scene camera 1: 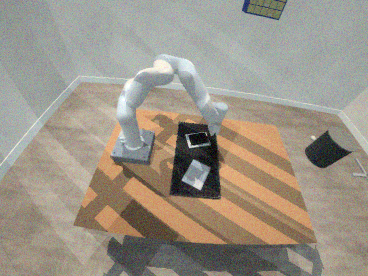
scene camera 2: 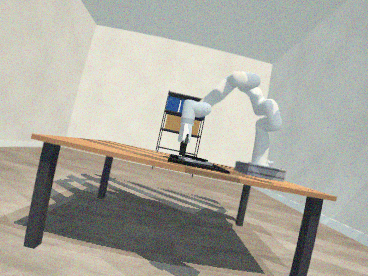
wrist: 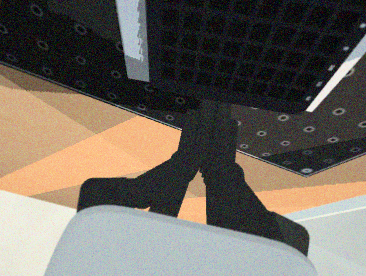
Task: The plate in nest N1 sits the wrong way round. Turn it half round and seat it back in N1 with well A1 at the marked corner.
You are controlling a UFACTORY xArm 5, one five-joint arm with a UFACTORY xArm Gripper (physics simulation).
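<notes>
The gripper [wrist: 211, 107] is in view, and so is a black well plate [wrist: 281, 63].
</notes>
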